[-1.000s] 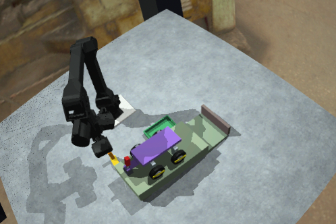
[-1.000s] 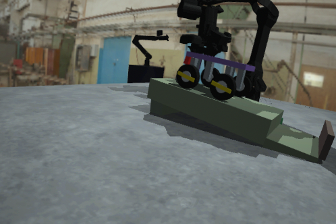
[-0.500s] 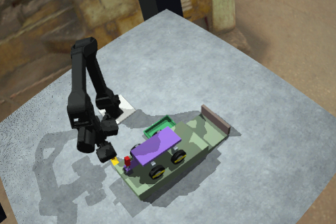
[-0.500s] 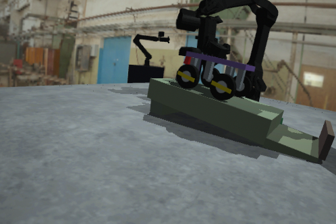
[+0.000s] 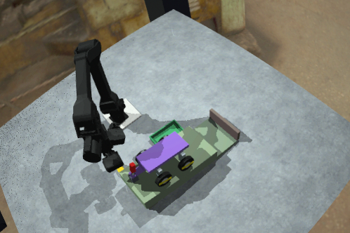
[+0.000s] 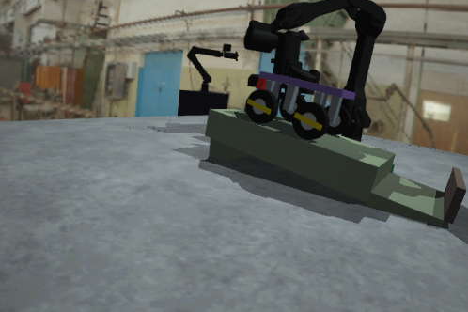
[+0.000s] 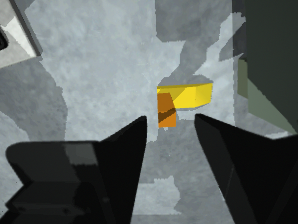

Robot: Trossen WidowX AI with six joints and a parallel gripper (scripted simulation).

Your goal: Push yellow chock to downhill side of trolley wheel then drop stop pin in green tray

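Right now the yellow chock is 2 cm ahead of my gripper tip and 4 cm below it. The rest, counted from my gripper tip: green tray (4 cm ahead, 22 cm to the left, 7 cm below); then red-headed stop pin (13 cm ahead, 1 cm to the left, 7 cm above); then purple trolley (16 cm ahead, 12 cm to the left, 5 cm above).
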